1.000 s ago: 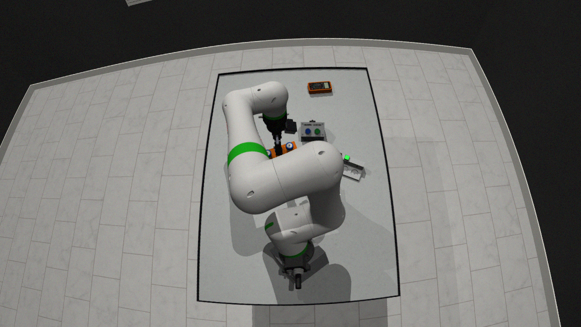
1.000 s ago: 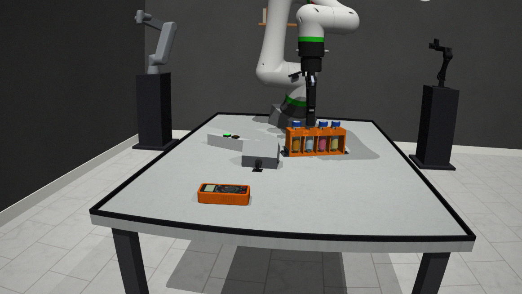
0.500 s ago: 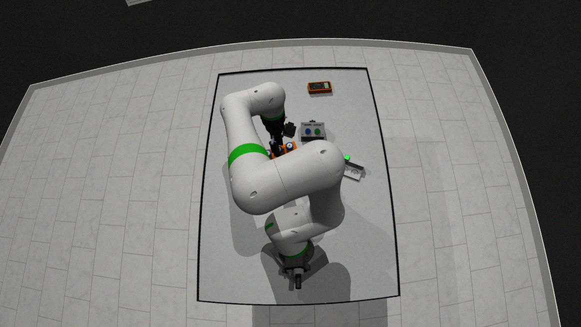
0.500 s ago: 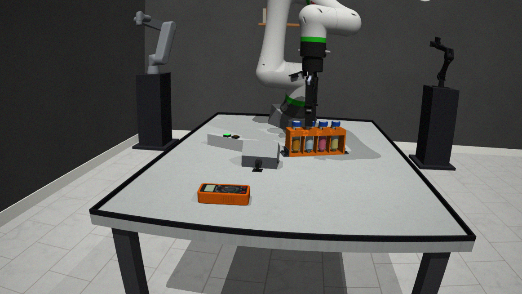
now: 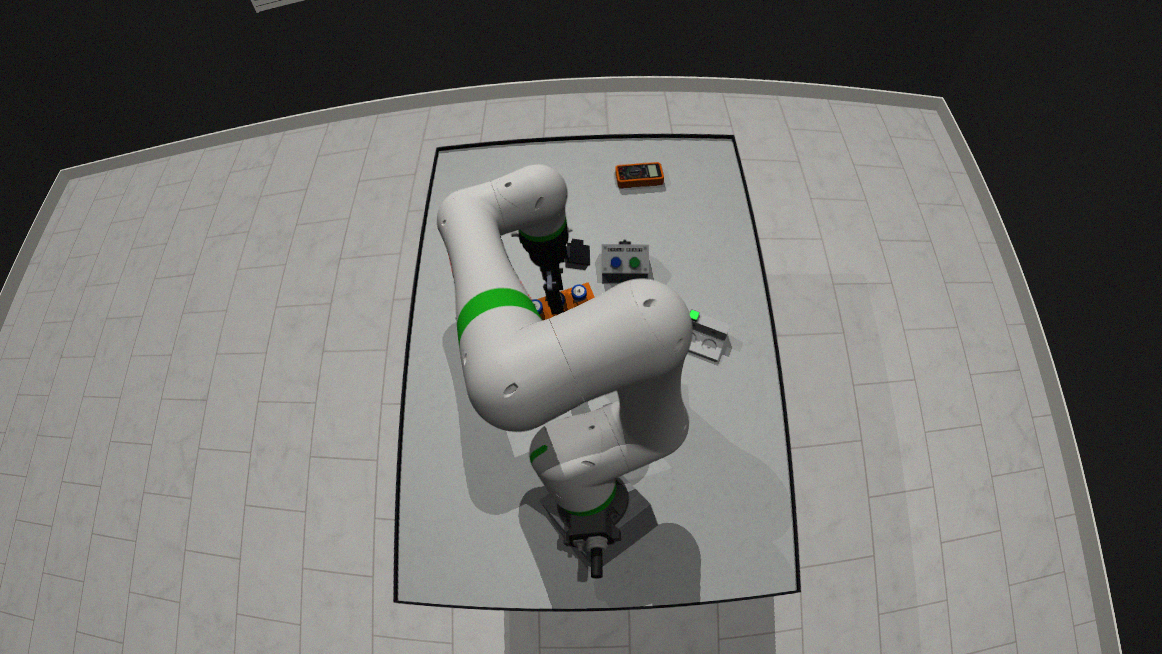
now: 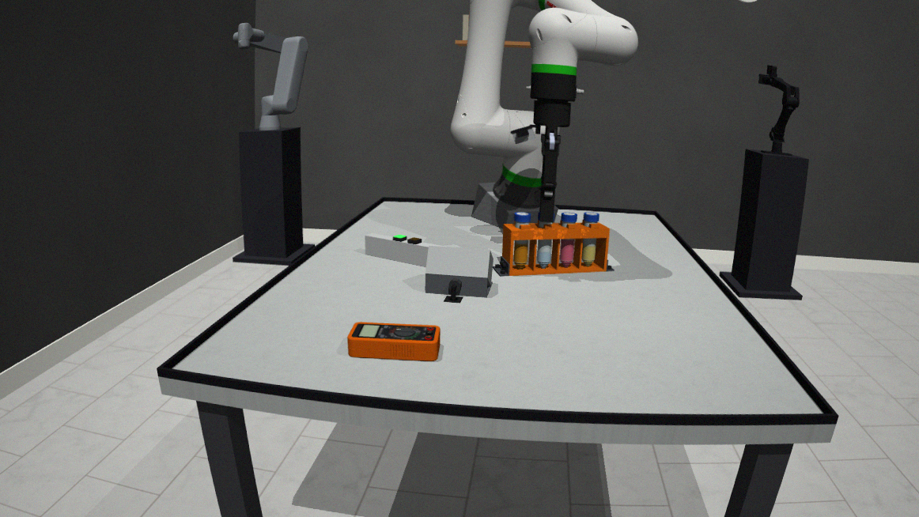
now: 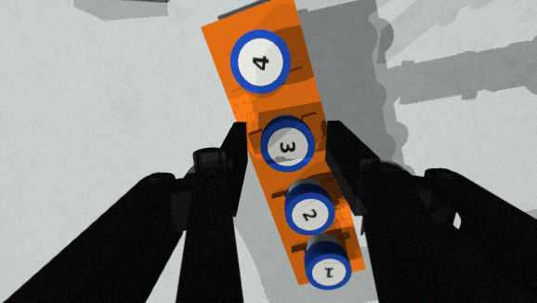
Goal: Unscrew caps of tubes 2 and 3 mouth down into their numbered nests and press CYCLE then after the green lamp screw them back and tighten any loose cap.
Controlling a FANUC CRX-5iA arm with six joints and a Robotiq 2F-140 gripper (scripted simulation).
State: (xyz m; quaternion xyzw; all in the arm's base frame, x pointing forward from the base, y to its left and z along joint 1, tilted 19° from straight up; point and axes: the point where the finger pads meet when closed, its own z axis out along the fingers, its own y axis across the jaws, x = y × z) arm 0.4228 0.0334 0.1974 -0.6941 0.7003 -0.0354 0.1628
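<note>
Right now the cap 3 is 30 mm below my hand. The rest, counted from my hand: cap 1: 30 mm behind, 100 mm to the left, 30 mm below; then cap 4: 20 mm ahead, 50 mm to the right, 30 mm below; then cap 2: 20 mm behind, 50 mm to the left, 30 mm below.
</note>
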